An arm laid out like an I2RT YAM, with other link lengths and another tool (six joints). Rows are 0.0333 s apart.
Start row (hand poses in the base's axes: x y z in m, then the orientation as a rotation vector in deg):
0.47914 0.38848 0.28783 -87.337 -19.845 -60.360
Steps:
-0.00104 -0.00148 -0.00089 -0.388 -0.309 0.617
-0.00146 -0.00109 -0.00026 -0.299 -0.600 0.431
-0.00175 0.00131 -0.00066 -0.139 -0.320 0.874
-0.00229 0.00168 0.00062 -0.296 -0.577 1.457
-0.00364 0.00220 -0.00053 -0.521 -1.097 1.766
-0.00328 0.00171 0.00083 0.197 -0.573 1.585
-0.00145 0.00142 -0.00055 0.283 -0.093 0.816
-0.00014 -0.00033 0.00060 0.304 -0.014 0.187
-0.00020 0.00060 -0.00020 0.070 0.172 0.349
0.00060 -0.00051 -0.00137 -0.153 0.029 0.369
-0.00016 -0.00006 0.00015 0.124 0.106 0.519
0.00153 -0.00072 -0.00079 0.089 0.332 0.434
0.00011 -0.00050 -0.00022 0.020 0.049 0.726
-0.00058 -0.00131 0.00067 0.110 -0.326 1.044
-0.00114 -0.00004 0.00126 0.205 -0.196 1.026
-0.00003 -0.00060 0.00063 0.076 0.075 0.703
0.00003 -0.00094 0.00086 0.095 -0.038 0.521
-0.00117 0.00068 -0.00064 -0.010 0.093 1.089
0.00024 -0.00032 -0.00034 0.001 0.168 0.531
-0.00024 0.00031 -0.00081 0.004 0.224 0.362
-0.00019 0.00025 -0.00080 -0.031 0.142 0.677
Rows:
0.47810 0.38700 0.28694 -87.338 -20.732 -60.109
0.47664 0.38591 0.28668 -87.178 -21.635 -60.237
0.47489 0.38722 0.28602 -86.859 -22.571 -59.801
0.47260 0.38890 0.28664 -86.355 -24.192 -59.099
0.46896 0.39110 0.28611 -85.688 -26.520 -58.540
0.46568 0.39281 0.28694 -84.670 -27.927 -57.768
0.46423 0.39423 0.28639 -84.070 -28.399 -57.231
0.46409 0.39390 0.28699 -83.723 -28.367 -57.130
0.46389 0.39450 0.28679 -83.604 -28.443 -56.730
0.46449 0.39399 0.28542 -83.614 -28.760 -56.397
0.46433 0.39393 0.28557 -83.352 -28.970 -55.921
0.46586 0.39321 0.28478 -83.248 -28.975 -55.333
0.46597 0.39271 0.28456 -82.976 -29.423 -54.723
0.46539 0.39140 0.28523 -82.346 -30.311 -54.161
0.46425 0.39136 0.28649 -81.687 -31.035 -53.526
0.46422 0.39076 0.28712 -81.375 -31.407 -52.922
0.46425 0.38982 0.28798 -81.071 -31.731 -52.551
0.46308 0.39050 0.28734 -80.688 -32.386 -51.612
0.46332 0.39018 0.28700 -80.541 -32.608 -51.063
0.46308 0.39049 0.28619 -80.478 -32.675 -50.608
0.46289 0.39074 0.28539 -80.291 -33.028 -49.956

